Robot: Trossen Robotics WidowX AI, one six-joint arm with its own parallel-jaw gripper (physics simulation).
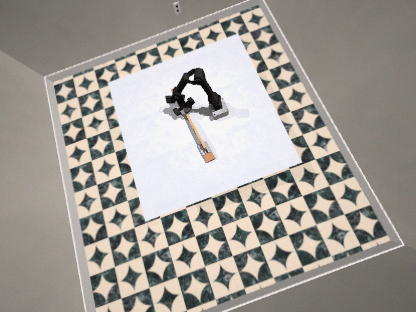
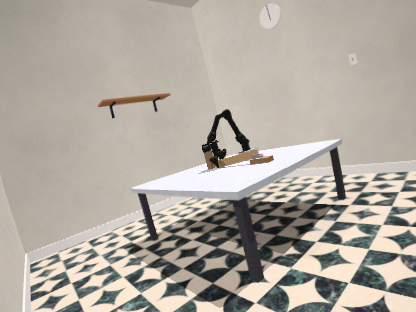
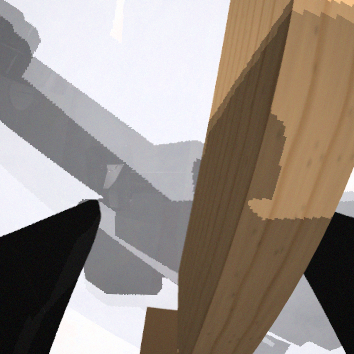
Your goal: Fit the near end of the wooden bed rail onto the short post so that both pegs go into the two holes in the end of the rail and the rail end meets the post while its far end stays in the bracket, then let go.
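Pixels of known places: gripper, fingertip midpoint: [image 2: 221,166] [image 3: 187,206]; arm's base, link origin: [image 1: 217,106] [image 2: 246,150].
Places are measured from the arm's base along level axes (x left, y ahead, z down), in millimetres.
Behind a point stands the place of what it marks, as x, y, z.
The light wooden bed rail [image 1: 195,131] @[142, 237, -7] [image 2: 238,158] @[121, 244, 25] [image 3: 298,123] lies along the white table [image 1: 238,77] @[-229, -278, 79] [image 2: 225,182] @[432, 695, 80]. Its far end sits in the grey metal bracket [image 1: 204,150] @[301, 218, 3] [image 2: 257,155] @[297, 223, 24] on a small wooden base [image 1: 210,158] @[376, 198, 44] [image 2: 264,160] @[363, 239, 62]. The short post [image 2: 207,162] @[-194, 304, 18] [image 3: 158,330] @[-165, 260, 63] stands at the rail's near end, and the rail end appears to lie against it. The pegs and holes are hidden. My gripper [image 1: 183,108] @[-88, 253, 74] [image 2: 216,158] [image 3: 187,206] @[-88, 253, 74] is open, with one black finger on each side of the rail near the post, and is not gripping it.
The arm's grey base [image 1: 219,109] @[34, -3, -4] stands on the table just right of the post. A wall shelf [image 2: 132,99] and a clock [image 2: 269,16] hang well away from the work area. Patterned floor tiles [image 1: 207,247] surround the table.
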